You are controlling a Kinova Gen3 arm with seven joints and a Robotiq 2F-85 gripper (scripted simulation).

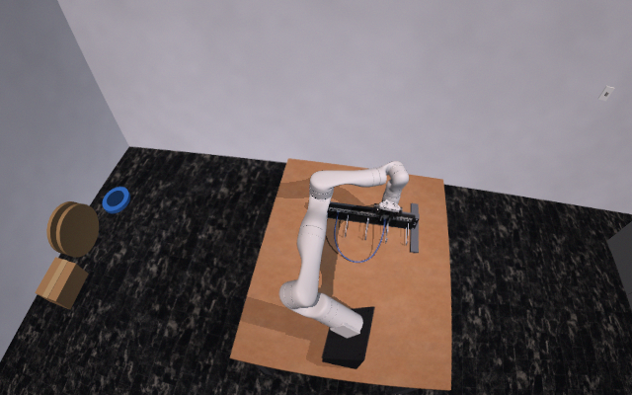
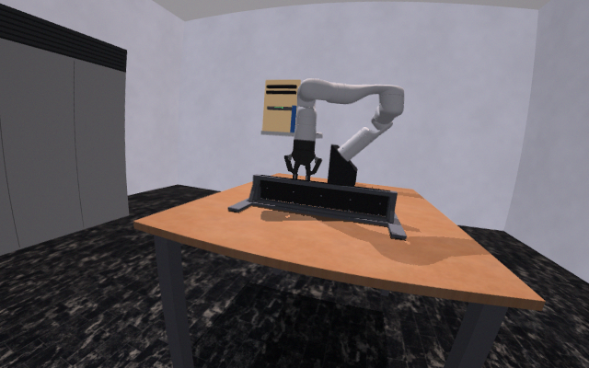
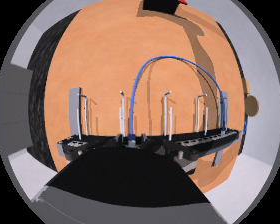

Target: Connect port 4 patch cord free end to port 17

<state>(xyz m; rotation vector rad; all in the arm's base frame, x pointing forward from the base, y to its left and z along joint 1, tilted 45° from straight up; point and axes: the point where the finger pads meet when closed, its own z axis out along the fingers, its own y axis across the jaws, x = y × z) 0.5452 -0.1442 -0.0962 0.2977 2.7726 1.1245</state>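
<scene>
My gripper is now 10 mm short of the plug and 20 mm above it.
</scene>
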